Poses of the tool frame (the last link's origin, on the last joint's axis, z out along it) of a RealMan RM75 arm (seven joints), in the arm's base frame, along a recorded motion.
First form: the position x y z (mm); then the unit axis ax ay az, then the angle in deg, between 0 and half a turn.
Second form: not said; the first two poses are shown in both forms.
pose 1, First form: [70.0, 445.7, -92.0, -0.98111, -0.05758, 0.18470, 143.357]
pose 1, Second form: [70.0, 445.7, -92.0, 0.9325, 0.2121, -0.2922, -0.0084, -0.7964, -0.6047]
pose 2, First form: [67.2, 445.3, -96.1, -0.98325, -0.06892, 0.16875, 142.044]
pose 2, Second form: [67.2, 445.3, -96.1, 0.9406, 0.2250, -0.2544, 0.0174, -0.7800, -0.6256]
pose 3, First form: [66.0, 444.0, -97.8, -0.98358, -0.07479, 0.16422, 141.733]
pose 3, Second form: [66.0, 444.0, -97.8, 0.9419, 0.2330, -0.2420, 0.0296, -0.7751, -0.6311]
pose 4, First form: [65.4, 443.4, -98.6, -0.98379, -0.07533, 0.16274, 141.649]
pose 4, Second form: [65.4, 443.4, -98.6, 0.9426, 0.2332, -0.2389, 0.0313, -0.7741, -0.6323]
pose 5, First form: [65.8, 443.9, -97.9, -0.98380, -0.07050, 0.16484, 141.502]
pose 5, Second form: [65.8, 443.9, -97.9, 0.9427, 0.2262, -0.2452, 0.0210, -0.7738, -0.6331]
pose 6, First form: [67.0, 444.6, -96.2, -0.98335, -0.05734, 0.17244, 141.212]
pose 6, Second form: [67.0, 444.6, -96.2, 0.9412, 0.2084, -0.2658, -0.0077, -0.7736, -0.6336]
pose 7, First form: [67.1, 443.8, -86.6, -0.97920, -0.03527, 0.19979, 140.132]
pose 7, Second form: [67.1, 443.8, -86.6, 0.9272, 0.1891, -0.3232, -0.0670, -0.7653, -0.6401]
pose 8, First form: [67.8, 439.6, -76.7, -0.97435, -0.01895, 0.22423, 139.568]
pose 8, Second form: [67.8, 439.6, -76.7, 0.9108, 0.1779, -0.3725, -0.1129, -0.7605, -0.6394]
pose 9, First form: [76.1, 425.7, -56.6, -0.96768, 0.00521, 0.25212, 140.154]
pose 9, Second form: [76.1, 425.7, -56.6, 0.8876, 0.1526, -0.4346, -0.1705, -0.7677, -0.6177]
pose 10, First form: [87.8, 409.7, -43.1, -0.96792, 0.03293, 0.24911, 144.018]
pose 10, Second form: [87.8, 409.7, -43.1, 0.8858, 0.0887, -0.4556, -0.2040, -0.8072, -0.5538]
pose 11, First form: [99.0, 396.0, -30.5, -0.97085, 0.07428, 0.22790, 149.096]
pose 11, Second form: [99.0, 396.0, -30.5, 0.8932, -0.0169, -0.4492, -0.2510, -0.8478, -0.4672]
